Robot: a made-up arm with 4 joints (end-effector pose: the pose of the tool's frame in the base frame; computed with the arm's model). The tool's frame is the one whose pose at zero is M.
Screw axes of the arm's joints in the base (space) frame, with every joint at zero. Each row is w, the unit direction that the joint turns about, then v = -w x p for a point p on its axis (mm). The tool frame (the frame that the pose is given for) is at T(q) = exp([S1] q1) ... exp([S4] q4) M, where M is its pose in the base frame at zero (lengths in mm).
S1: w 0 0 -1 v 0 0 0
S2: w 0 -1 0 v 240.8 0 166.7
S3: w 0 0 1 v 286.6 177.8 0
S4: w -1 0 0 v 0 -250.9 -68
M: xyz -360.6 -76.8 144 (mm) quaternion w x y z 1 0 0 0
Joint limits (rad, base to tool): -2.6..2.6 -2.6..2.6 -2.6..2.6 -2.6..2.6
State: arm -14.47 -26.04 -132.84 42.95
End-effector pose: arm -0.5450 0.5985 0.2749 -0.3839 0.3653 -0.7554 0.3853
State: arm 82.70 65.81 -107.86 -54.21
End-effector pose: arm 0.5144 0.2680 0.0204 -0.0701 0.8529 0.5026 0.1227
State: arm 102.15 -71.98 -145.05 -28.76
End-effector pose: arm 0.6869 0.1205 0.2511 0.3194 -0.3624 0.7887 0.3804
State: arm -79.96 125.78 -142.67 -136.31
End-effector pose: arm -0.6435 -0.1033 0.1672 -0.6698 0.0997 0.3886 0.6249
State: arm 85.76 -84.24 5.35 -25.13
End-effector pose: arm -0.0663 0.2689 0.3944 0.5906 0.3542 -0.5695 0.4488
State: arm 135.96 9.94 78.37 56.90
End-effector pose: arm -0.1508 -0.1695 0.2681 -0.4887 0.2511 -0.4097 0.7282
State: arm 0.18 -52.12 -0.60 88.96
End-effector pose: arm -0.2759 -0.1722 0.4081 -0.6306 0.3177 0.3034 0.6398
